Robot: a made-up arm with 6 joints. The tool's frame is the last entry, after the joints. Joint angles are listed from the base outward. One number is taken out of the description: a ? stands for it. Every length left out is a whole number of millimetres.
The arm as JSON. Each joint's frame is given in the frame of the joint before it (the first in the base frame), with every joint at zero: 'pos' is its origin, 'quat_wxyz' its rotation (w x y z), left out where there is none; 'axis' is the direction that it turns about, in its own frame. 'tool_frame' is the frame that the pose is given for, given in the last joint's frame.
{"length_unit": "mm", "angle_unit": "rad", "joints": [
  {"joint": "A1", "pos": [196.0, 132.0, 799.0], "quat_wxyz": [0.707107, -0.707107, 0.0, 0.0], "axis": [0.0, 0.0, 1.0]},
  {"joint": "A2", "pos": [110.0, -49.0, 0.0], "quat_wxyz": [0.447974, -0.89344, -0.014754, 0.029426], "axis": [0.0, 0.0, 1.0]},
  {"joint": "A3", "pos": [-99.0, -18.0, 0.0], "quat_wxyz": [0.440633, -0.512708, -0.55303, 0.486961], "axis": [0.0, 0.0, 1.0]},
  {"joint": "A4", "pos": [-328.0, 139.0, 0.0], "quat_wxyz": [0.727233, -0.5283, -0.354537, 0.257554], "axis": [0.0, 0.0, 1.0]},
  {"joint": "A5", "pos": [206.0, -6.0, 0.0], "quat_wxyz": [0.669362, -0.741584, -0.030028, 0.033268], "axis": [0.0, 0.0, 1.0]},
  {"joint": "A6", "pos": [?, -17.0, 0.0], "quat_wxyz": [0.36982, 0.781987, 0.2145, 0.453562], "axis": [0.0, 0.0, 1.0]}
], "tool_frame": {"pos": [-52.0, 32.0, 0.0], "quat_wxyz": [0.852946, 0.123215, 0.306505, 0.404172]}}
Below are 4 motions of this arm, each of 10 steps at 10 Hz.
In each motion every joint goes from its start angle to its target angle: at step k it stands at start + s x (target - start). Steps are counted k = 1, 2, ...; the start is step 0. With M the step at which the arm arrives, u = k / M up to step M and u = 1 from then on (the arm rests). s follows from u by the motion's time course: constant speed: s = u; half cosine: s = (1 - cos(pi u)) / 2; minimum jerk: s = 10 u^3 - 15 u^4 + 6 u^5.
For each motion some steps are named. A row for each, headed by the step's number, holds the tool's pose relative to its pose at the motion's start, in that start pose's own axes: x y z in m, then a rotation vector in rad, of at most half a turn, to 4 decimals.
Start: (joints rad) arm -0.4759 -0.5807 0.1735 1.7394 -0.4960 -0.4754
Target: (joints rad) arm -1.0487 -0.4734 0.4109 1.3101 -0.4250 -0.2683
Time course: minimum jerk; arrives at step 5
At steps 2, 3, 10:
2: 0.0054 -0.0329 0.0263 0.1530 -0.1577 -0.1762
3: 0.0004 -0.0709 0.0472 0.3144 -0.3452 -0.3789
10: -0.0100 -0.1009 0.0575 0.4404 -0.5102 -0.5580

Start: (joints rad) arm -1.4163 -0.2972 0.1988 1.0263 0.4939 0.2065
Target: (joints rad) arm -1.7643 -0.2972 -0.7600 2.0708 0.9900 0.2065
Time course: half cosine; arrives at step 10
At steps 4, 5, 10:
4: -0.0581 0.0062 0.0899 0.3223 0.2528 0.1664
5: -0.0858 0.0056 0.1148 0.4244 0.3845 0.2379
10: -0.1911 0.0045 0.1275 0.5444 0.8519 0.4013

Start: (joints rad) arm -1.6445 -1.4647 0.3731 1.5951 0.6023 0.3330
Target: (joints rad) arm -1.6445 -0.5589 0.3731 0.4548 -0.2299 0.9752
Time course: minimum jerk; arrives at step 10
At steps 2, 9, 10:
2: -0.0238 0.0045 0.0125 -0.0342 -0.0475 0.0635
9: -0.2343 -0.0176 0.0629 -0.5479 -0.8620 -0.0382
10: -0.2344 -0.0176 0.0631 -0.5490 -0.8658 -0.0479

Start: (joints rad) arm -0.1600 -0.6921 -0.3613 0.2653 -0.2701 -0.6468
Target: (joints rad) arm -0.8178 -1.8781 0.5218 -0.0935 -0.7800 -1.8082
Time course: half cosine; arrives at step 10
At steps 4, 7, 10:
4: -0.1415 -0.0793 -0.1456 -0.2308 -0.4819 0.1481
7: -0.2434 -0.3263 -0.2792 -0.1812 -1.0851 0.6487
10: -0.2465 -0.4665 -0.2919 -0.0290 -1.2330 0.9754

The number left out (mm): 56.0
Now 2 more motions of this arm.
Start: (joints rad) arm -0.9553 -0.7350 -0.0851 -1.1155 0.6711 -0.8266
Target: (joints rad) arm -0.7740 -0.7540 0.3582 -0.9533 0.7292 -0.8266
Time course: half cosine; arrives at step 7
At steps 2, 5, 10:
2: 0.0017 -0.0061 0.0008 -0.0723 0.0630 -0.0230
5: 0.0051 -0.0267 0.0090 -0.3070 0.2732 -0.1016
10: 0.0056 -0.0330 0.0132 -0.3764 0.3371 -0.1250

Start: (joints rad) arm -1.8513 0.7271 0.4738 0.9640 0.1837 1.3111
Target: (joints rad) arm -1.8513 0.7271 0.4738 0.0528 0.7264 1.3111
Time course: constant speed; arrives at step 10
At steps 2, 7, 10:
2: -0.0106 0.0333 -0.0309 -0.1089 -0.1892 -0.0363
7: -0.0118 0.0961 -0.1298 -0.4260 -0.6411 -0.0551
10: 0.0048 0.1143 -0.1965 -0.6463 -0.8870 -0.0174

